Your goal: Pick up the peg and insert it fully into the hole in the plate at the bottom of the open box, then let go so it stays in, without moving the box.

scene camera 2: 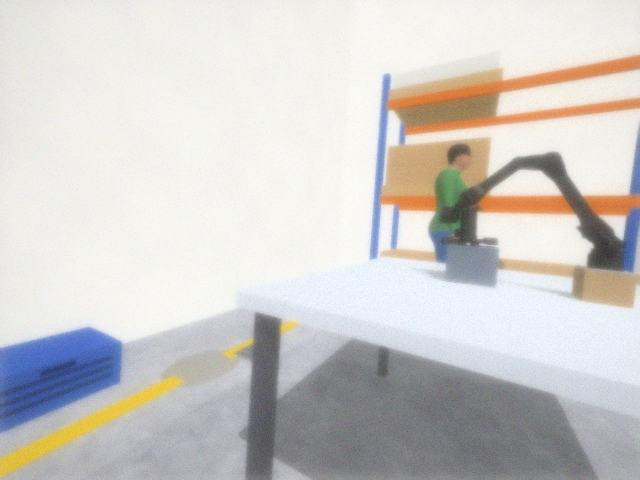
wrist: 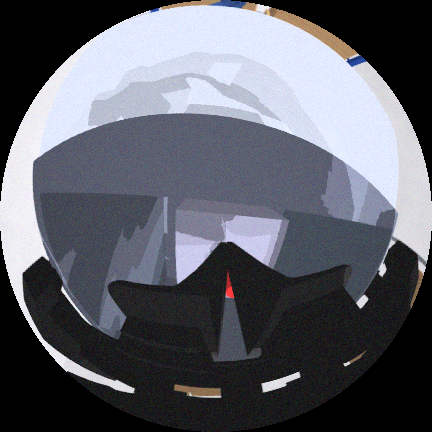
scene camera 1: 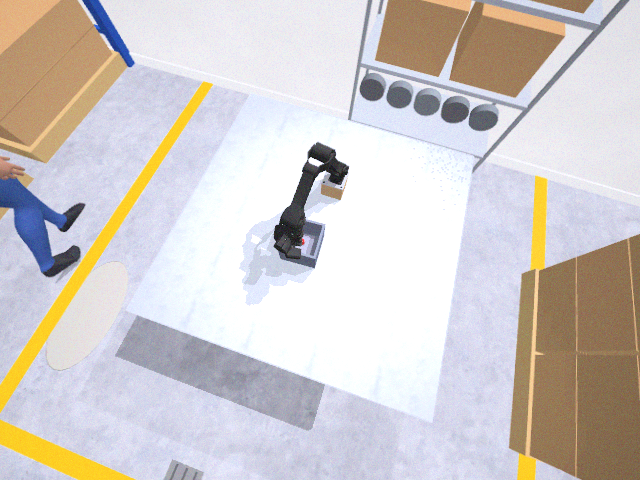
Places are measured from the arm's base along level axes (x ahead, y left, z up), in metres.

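Pixels of known places: gripper, fingertip midpoint: (wrist: 225, 247) (scene camera 1: 296, 242); arm's base at its link origin: (scene camera 2: 604, 269) (scene camera 1: 336, 177).
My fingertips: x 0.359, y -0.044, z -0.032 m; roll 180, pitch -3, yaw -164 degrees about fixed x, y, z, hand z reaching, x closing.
Ahead of a thing's pixels: the offset from my fingertips to its middle. Level surfaces: height alone.
The open grey box @[0.022 m left, 0.010 m back, 0.002 m up] (scene camera 1: 303, 260) (scene camera 2: 471, 266) (wrist: 185, 150) stands on the table. The pale plate @[0.022 m left, 0.010 m back, 0.032 m down] (wrist: 252, 235) lies at its bottom; its hole does not show clearly. My gripper (scene camera 2: 469, 242) (wrist: 225, 247) points down at the box opening, shut, with its fingertips meeting and nothing held between them. The red peg @[0.023 m left, 0.011 m back, 0.019 m down] (scene camera 1: 302, 241) (wrist: 230, 291) is inside the box. In the wrist view a small red part shows through the narrow gap behind the fingertips; the fingers hide the rest, so I cannot tell how deep it sits or whether it is upright.
The white table @[0.067 m down] (scene camera 1: 372, 289) (scene camera 2: 516, 315) carries the box and the arm's tan base block (scene camera 1: 332, 191). The brown block (scene camera 2: 607, 288) also shows in scene camera 2. A person (scene camera 1: 31, 222) (scene camera 2: 448, 198) stands beyond the table. Racks with cartons stand farther off.
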